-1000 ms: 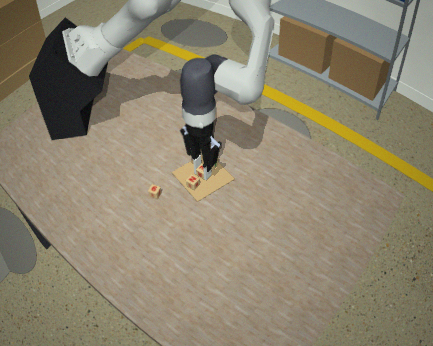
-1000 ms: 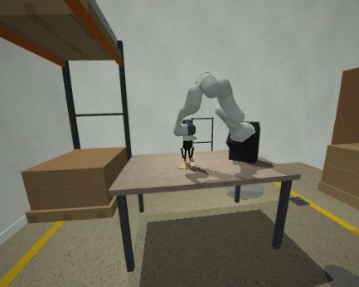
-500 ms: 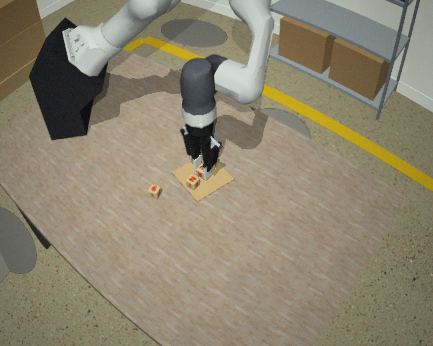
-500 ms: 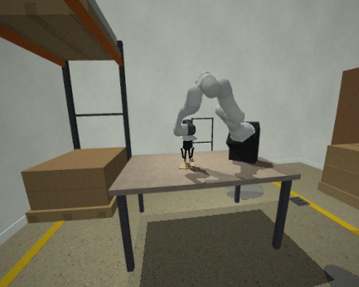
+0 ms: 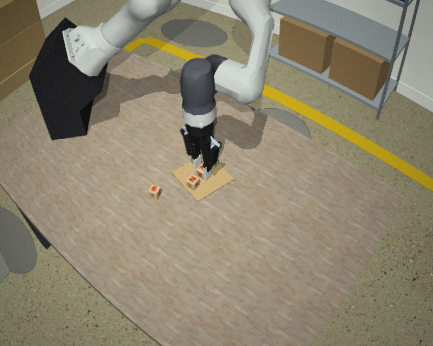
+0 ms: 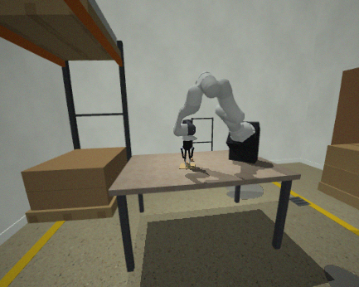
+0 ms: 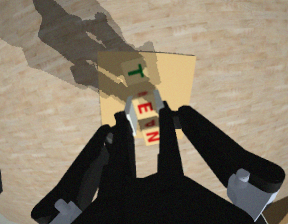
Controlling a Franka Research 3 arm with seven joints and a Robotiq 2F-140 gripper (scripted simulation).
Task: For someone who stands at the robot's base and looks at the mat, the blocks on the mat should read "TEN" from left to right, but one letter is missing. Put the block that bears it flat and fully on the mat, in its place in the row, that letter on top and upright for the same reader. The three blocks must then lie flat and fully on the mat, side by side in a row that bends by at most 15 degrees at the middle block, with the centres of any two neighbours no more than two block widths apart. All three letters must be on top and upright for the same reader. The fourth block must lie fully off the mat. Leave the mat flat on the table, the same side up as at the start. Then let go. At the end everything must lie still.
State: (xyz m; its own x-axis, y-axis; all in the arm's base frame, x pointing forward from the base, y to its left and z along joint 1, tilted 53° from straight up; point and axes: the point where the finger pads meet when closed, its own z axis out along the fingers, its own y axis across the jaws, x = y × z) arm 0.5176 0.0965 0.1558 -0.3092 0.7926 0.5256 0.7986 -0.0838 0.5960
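My hand is 4 cm above the tan mat.
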